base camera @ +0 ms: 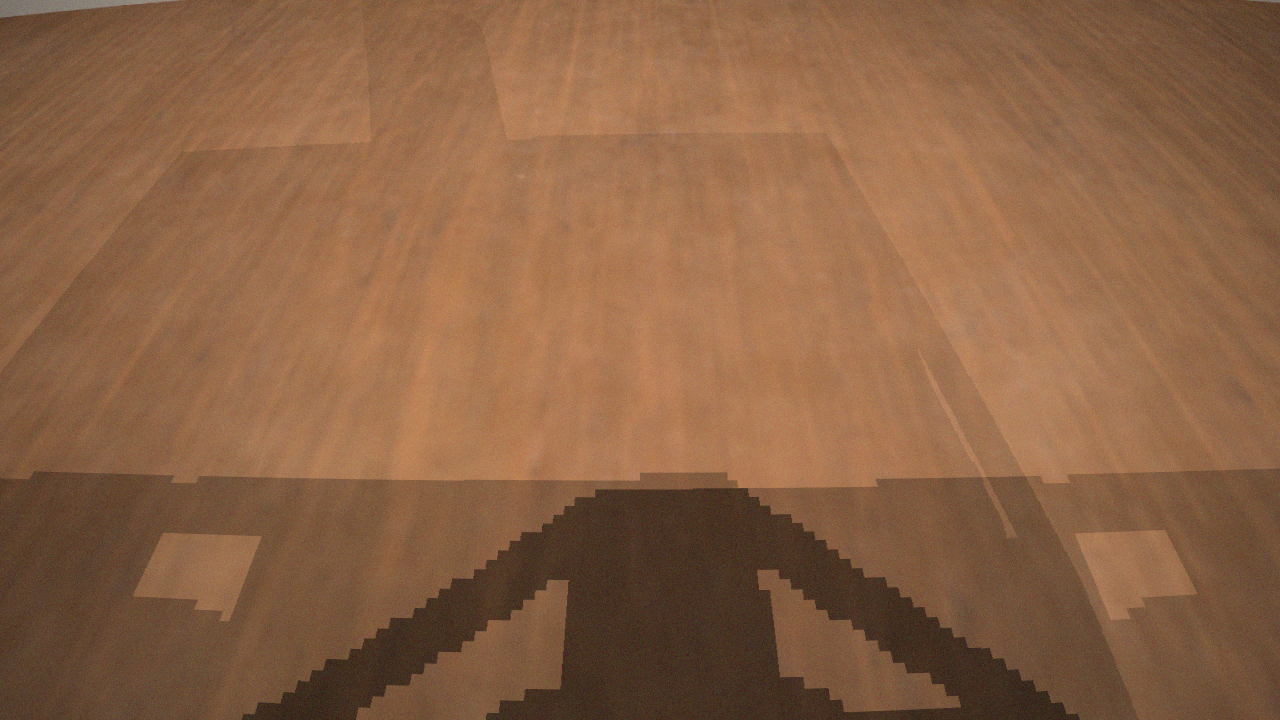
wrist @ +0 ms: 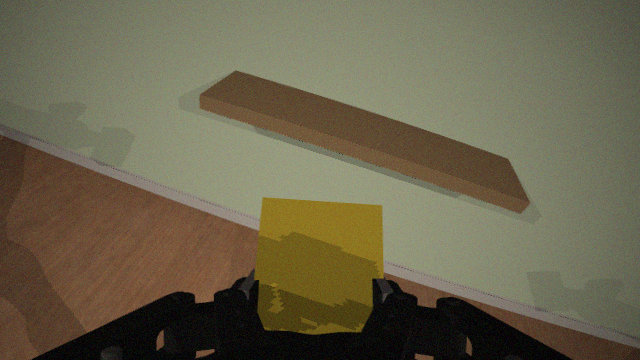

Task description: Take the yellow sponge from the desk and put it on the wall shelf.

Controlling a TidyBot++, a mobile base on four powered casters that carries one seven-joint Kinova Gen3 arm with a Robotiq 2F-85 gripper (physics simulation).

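Observation:
My gripper [wrist: 316, 288] is shut on the yellow sponge [wrist: 320, 250], which sits between its two fingertips at the lower middle of the wrist view. The brown wall shelf [wrist: 365, 127] is a plank on the pale green wall, beyond the sponge in the upper middle and right of the wrist view. It slants down to the right in that view, and its top face shows no object on it. The sponge is apart from the shelf. The desk, the gripper and the sponge do not show in the base camera view.
A pale baseboard [wrist: 170, 191] runs slantwise between the green wall [wrist: 125, 60] and the wooden floor [wrist: 140, 225]. The base camera view shows the wooden floor [base camera: 626, 313] with dark shadows across it. Gripper-shaped shadows lie on the wall at both sides.

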